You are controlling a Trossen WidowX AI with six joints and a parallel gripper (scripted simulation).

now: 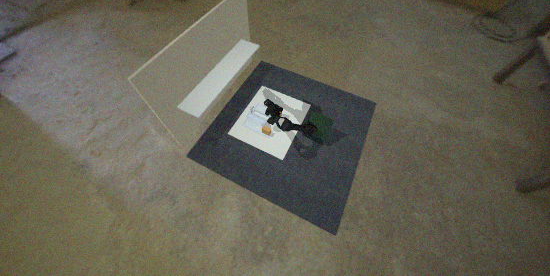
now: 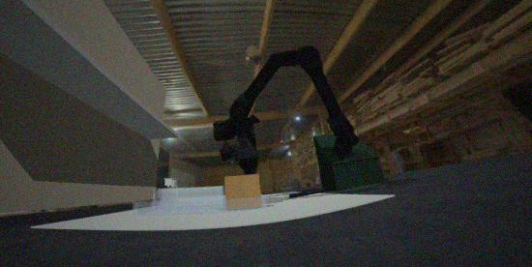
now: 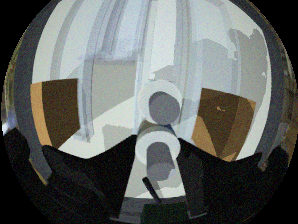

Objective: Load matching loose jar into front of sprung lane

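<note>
Right now the grey mat is 50 mm ahead of my gripper tip, 30 mm to the right of it and 50 mm below it. The rest, counted from my gripper tip: clear pusher lane: 140 mm ahead, 30 mm below; then grey shelf: 500 mm ahead, 90 mm to the right, 320 mm above.
</note>
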